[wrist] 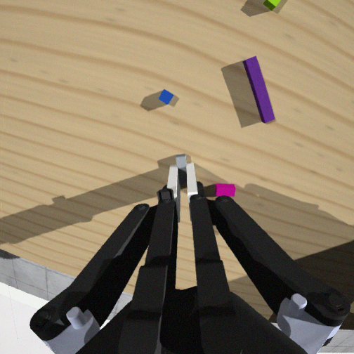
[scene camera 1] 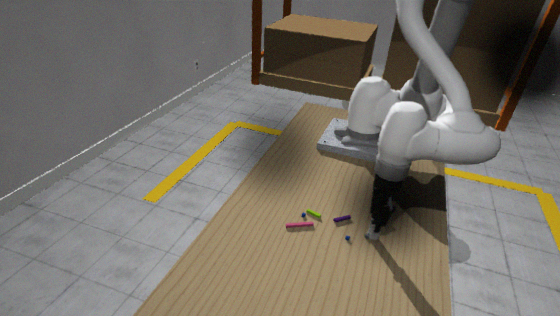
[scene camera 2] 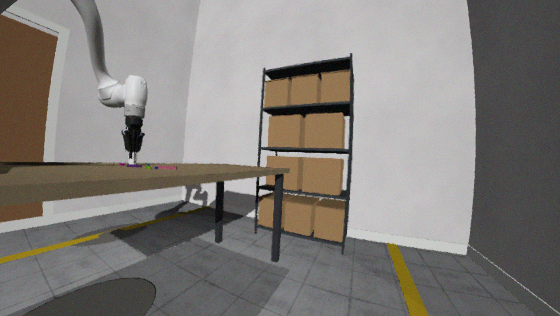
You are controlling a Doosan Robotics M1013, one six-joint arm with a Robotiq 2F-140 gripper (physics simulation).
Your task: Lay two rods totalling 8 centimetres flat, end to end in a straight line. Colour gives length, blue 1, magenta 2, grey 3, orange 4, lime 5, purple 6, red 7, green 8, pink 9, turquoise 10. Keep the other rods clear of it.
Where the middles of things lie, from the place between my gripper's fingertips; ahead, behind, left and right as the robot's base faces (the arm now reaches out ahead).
The purple rod (wrist: 251, 66) is 5 cm behind my hand and 10 cm to the right of it.
